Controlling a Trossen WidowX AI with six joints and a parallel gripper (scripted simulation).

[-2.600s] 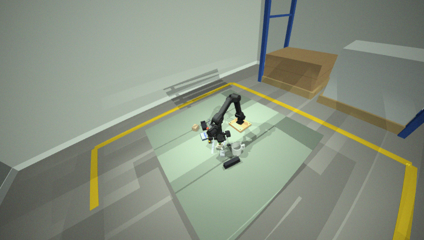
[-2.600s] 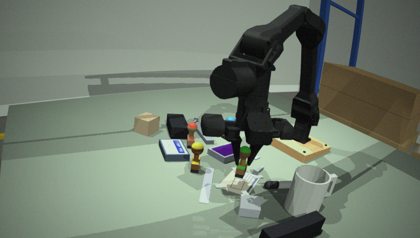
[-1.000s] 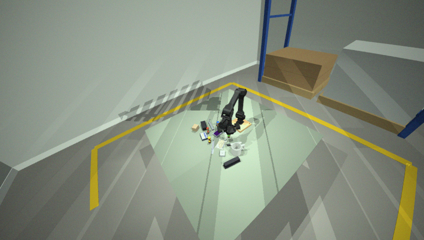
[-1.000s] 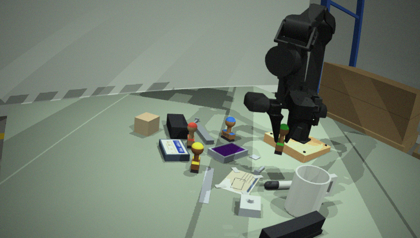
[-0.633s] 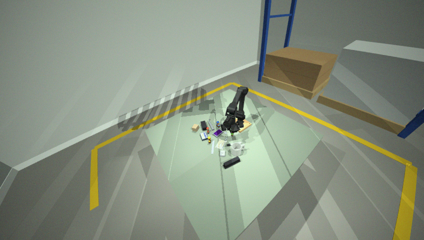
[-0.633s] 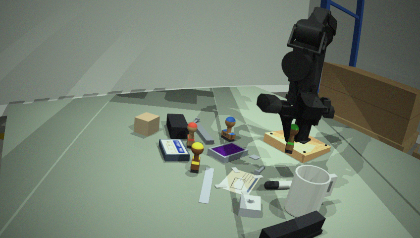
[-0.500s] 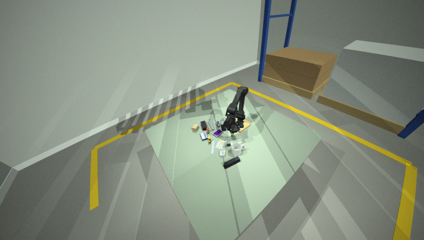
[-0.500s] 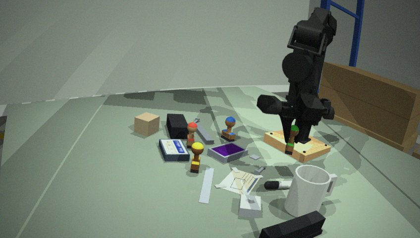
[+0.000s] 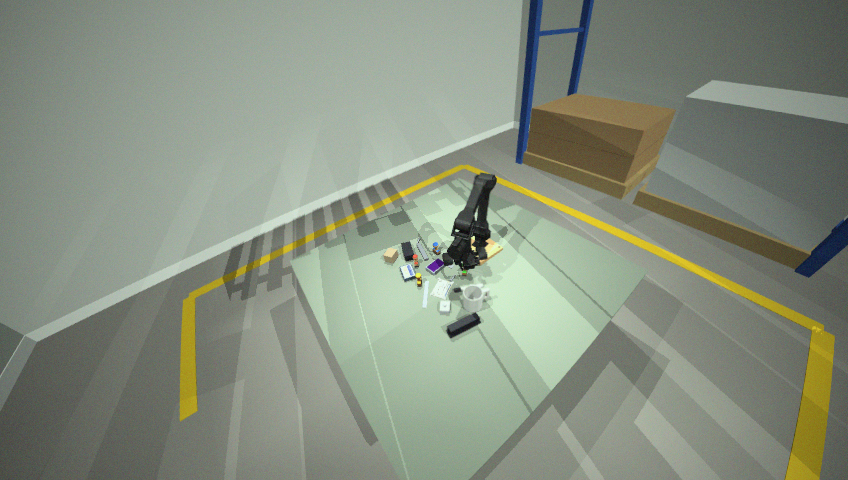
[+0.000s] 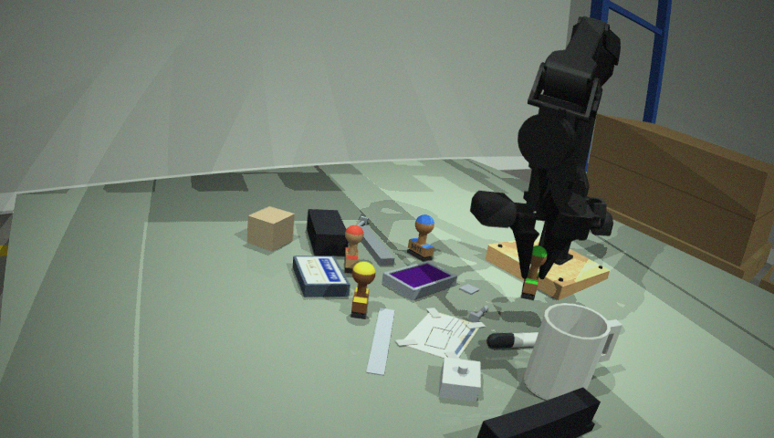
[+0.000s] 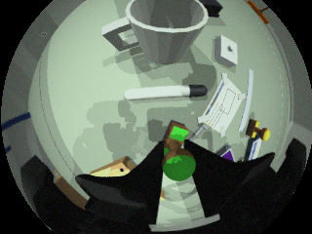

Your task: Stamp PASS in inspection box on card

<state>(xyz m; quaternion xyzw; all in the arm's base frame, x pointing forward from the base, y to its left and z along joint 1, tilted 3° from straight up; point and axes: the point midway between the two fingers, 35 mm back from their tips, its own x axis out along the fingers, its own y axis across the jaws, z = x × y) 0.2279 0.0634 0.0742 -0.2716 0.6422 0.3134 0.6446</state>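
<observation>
The marker is 6 cm below my gripper tip, 5 cm ahead of it and 3 cm to the left of it. Also, from my gripper tip: pass stamp right at my gripper tip; then card 10 cm ahead, 7 cm below, 5 cm to the right; then white mug 12 cm to the left, 8 cm ahead, 3 cm below.
</observation>
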